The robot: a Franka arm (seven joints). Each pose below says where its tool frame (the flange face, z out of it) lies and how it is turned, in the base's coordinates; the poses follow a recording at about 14 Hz.
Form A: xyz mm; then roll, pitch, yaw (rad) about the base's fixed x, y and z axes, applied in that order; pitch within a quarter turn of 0, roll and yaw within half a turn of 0.
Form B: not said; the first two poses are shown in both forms.
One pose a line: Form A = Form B
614.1 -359.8 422.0 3.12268 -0.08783 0.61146 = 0.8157 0.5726 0.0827 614.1; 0.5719 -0.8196 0.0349 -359.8; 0.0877 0.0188 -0.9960 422.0; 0 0 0 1
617.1 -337.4 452.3 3.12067 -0.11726 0.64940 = 0.7910 0.6026 0.1058 617.1; 0.6006 -0.7978 0.0541 -337.4; 0.1170 0.0208 -0.9929 452.3; 0 0 0 1
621.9 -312.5 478.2 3.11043 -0.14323 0.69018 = 0.7632 0.6329 0.1299 621.9; 0.6302 -0.7736 0.0668 -312.5; 0.1427 0.0308 -0.9893 478.2; 0 0 0 1
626.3 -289.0 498.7 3.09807 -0.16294 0.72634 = 0.7377 0.6582 0.1501 626.3; 0.6553 -0.7516 0.0751 -289.0; 0.1622 0.0429 -0.9858 498.7; 0 0 0 1
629.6 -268.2 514.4 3.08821 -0.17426 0.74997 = 0.7206 0.6739 0.1631 629.6; 0.6713 -0.7370 0.0790 -268.2; 0.1734 0.0525 -0.9835 514.4; 0 0 0 1
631.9 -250.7 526.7 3.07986 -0.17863 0.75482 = 0.7168 0.6759 0.1714 631.9; 0.6743 -0.7345 0.0766 -250.7; 0.1777 0.0607 -0.9822 526.7; 0 0 0 1
